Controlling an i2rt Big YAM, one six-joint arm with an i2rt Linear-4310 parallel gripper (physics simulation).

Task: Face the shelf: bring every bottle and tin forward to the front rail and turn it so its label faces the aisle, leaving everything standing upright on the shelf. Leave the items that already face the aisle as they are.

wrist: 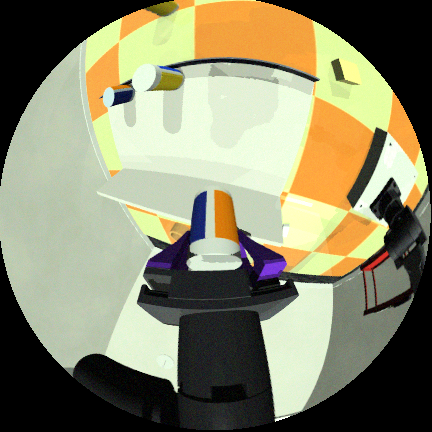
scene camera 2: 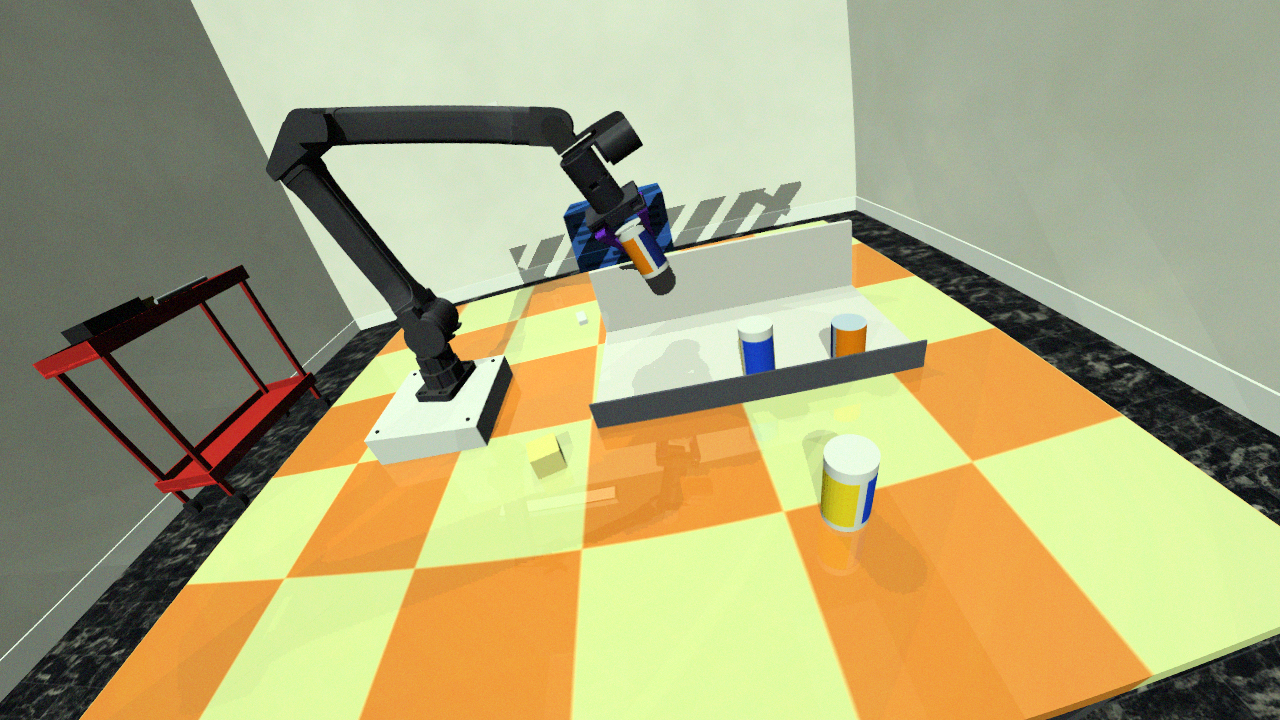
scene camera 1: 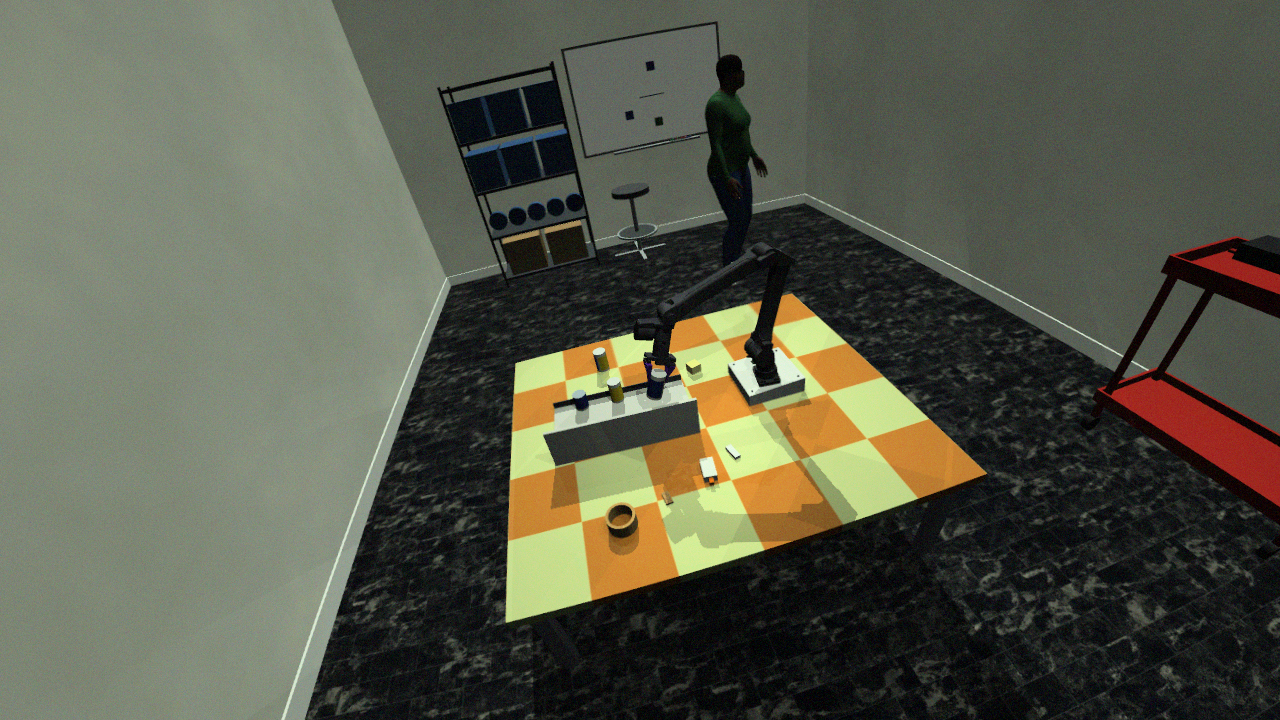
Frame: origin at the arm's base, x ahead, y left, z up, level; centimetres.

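Where they show: gripper, between the fingertips: (wrist: 212,234) (scene camera 2: 640,243) (scene camera 1: 656,382); arm's base, origin of its link: (wrist: 384,198) (scene camera 2: 448,383) (scene camera 1: 766,375).
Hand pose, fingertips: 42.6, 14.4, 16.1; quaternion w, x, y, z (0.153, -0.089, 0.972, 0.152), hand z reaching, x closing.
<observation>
Things, the pixels of their top centre, and the offset from my fingertips, as dx, dy, dz.
- orange-and-blue bottle with a white lid, centre of its top: (wrist: 197,268) (scene camera 2: 635,219) (scene camera 1: 653,372) +0.3, +0.0, +4.6
- white-lidded blue-and-yellow bottle, centre of its top: (scene camera 2: 754,324) (wrist: 142,77) (scene camera 1: 613,381) +18.1, -17.4, -10.2
- dark front rail, centre of its top: (scene camera 2: 760,372) (wrist: 167,65) (scene camera 1: 616,388) +18.2, -20.7, -16.9
- short orange-and-navy tin, centre of its top: (scene camera 2: 848,321) (wrist: 107,96) (scene camera 1: 578,393) +32.9, -15.7, -12.8
- yellow-and-blue bottle, centre of its top: (scene camera 2: 851,453) (scene camera 1: 598,351) +26.0, -43.5, -12.1
- yellow block, centre of its top: (scene camera 2: 541,446) (scene camera 1: 693,363) -15.2, -32.2, -18.2
- bowl, centre of its top: (scene camera 1: 620,515) (wrist: 177,237) +15.8, +40.8, -17.0
My gripper (scene camera 1: 659,368) (scene camera 2: 633,236) (wrist: 212,234) is shut on the orange-and-blue bottle with a white lid (scene camera 1: 656,386) (scene camera 2: 645,255) (wrist: 215,215). It holds the bottle tilted in the air above the near-robot end of the shelf (scene camera 1: 622,438) (scene camera 2: 725,288) (wrist: 280,130). A white-lidded blue-and-yellow bottle (scene camera 1: 614,391) (scene camera 2: 758,349) (wrist: 170,80) stands close behind the dark front rail (scene camera 2: 760,392) (wrist: 240,61), blue towards the rail. A short orange-and-navy tin (scene camera 1: 580,402) (scene camera 2: 848,336) (wrist: 121,95) stands near the far end, orange towards the rail. The rail hides their bases in scene camera 2.
A yellow-and-blue bottle (scene camera 1: 600,360) (scene camera 2: 846,488) stands on the table before the rail. A yellow block (scene camera 1: 693,367) (scene camera 2: 546,456) (wrist: 346,71) lies near the robot base. Behind the shelf are a bowl (scene camera 1: 621,521) and small white objects. A person (scene camera 1: 729,143) stands beyond the table.
</observation>
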